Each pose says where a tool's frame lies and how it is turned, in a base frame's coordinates. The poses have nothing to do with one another.
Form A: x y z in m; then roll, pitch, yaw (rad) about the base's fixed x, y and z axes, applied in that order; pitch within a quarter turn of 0, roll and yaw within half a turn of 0.
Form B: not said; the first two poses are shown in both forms.
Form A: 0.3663 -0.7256 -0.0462 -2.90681 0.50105 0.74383
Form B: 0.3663 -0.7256 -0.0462 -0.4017 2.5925 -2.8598
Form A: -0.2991 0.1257 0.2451 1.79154 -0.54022 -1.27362
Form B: -0.2991 0.1257 0.2451 2.1219 1.7597 -2.7295
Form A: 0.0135 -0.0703 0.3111 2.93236 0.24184 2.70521
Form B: 0.0135 -0.0703 0.3111 0.6999 2.8232 0.2890
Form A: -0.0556 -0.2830 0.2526 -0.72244 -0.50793 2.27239
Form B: -0.0556 -0.2830 0.2526 -2.2705 0.8560 -1.9358
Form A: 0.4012 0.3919 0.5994 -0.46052 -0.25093 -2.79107
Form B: 0.4012 0.3919 0.5994 -2.0940 0.5201 -0.7562
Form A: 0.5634 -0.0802 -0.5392 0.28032 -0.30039 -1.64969
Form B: 0.5634 -0.0802 -0.5392 2.4126 0.4080 2.2636
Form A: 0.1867 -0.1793 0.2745 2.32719 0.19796 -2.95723
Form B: 0.1867 -0.1793 0.2745 1.3017 2.3089 1.5717
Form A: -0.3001 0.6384 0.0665 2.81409 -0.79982 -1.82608
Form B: -0.3001 0.6384 0.0665 2.8387 2.2913 -2.2684
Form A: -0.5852 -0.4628 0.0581 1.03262 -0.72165 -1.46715
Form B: -0.5852 -0.4628 0.0581 2.3685 1.1758 2.8696
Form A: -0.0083 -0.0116 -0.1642 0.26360 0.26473 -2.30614
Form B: -0.0083 -0.0116 -0.1642 0.7656 0.3714 -3.1070
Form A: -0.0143 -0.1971 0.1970 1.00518 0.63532 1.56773
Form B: -0.0143 -0.1971 0.1970 0.8529 1.1248 0.3572
